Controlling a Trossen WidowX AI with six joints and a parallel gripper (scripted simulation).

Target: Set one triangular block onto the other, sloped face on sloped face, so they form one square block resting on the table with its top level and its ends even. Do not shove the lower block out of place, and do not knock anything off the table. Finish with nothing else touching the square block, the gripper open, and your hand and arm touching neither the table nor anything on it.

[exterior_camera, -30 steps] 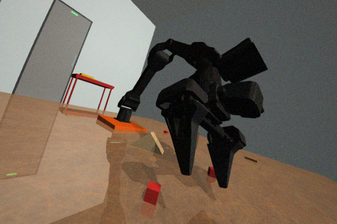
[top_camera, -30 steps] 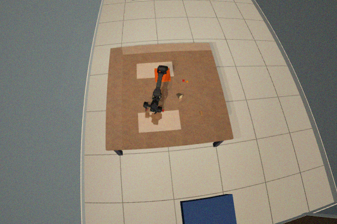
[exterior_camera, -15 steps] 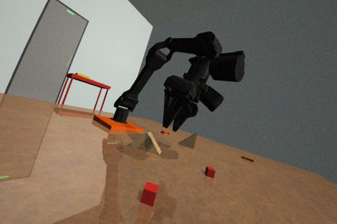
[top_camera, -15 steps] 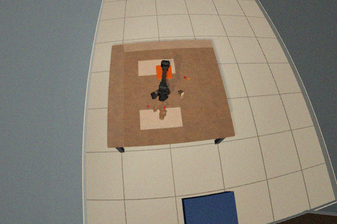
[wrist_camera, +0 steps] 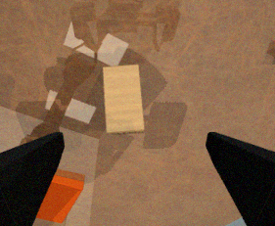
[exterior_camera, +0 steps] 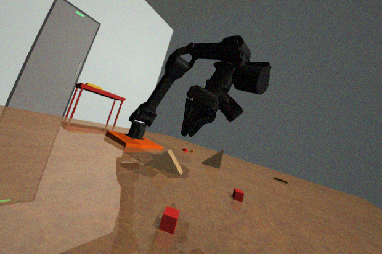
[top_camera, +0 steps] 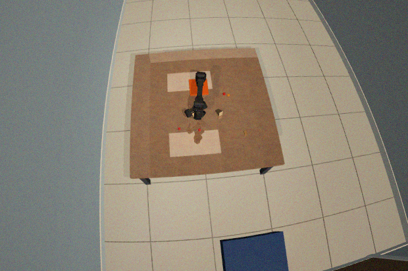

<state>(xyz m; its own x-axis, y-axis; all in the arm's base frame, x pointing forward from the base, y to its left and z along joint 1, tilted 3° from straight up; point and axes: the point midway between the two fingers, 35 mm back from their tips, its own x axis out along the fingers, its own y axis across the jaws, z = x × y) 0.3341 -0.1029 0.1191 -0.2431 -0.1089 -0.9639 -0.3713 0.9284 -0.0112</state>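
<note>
The triangular block is 70 mm below my gripper tip, 40 mm behind it and 10 mm to the right of it.
</note>
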